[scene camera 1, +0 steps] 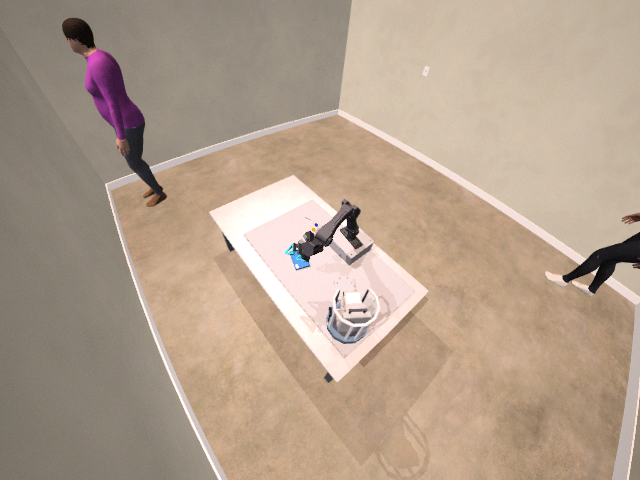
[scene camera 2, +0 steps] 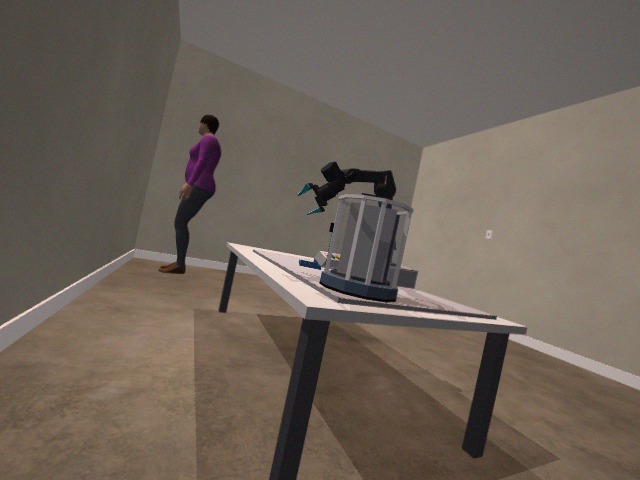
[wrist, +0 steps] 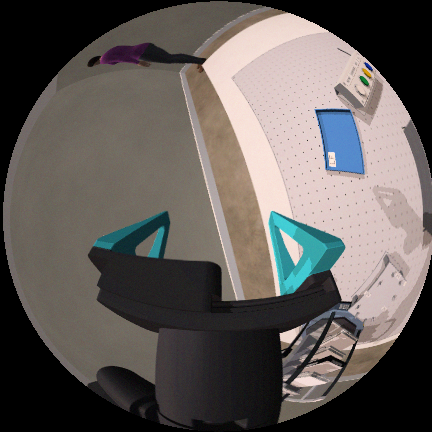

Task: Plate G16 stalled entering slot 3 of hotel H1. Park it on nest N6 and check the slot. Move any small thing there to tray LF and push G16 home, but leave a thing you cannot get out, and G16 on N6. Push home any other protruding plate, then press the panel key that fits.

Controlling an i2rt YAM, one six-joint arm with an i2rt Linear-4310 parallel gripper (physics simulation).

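Frame: origin at the arm's base, x ahead, y left, z up, level; millimetres.
Seen in the pictures: gripper, between the fingertips: (scene camera 1: 290, 255) (scene camera 2: 302, 205) (wrist: 218, 216); arm's base, origin of its link: (scene camera 1: 350, 237).
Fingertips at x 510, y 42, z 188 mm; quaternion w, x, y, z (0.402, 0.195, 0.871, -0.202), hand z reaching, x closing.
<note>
Offsets run from my fingertips to a thing's top centre. "spot": to the spot under its first point.
My gripper (scene camera 1: 295, 253) (scene camera 2: 303, 204) (wrist: 218, 216) is open, with its cyan fingers wide apart and nothing between them. It hangs high above the table near tray LF. Blue tray LF @(dz -263, dx -127, dy -118 mm) (scene camera 1: 300, 264) (scene camera 2: 309, 264) (wrist: 345, 140) lies on the mat and looks empty. The round caged hotel unit stands at the table's near end, on a blue base (scene camera 1: 330, 331) (scene camera 2: 356, 287). Pale plates or shelves show inside it in the wrist view; G16, slot 3 and their labels cannot be made out. The panel (wrist: 350, 85) has blue, yellow, green and white keys.
A pale pad with small pins @(spot: dz -221, dx -236, dy +210 mm) (wrist: 381, 287) lies beside the hotel unit; its label is unreadable. The arm's grey base box (scene camera 1: 352, 253) stands at the table's long edge. A person in purple (scene camera 1: 111, 93) (scene camera 2: 204, 165) (wrist: 125, 55) stands beyond the table. Another person's legs (scene camera 1: 597, 263) show at right.
</note>
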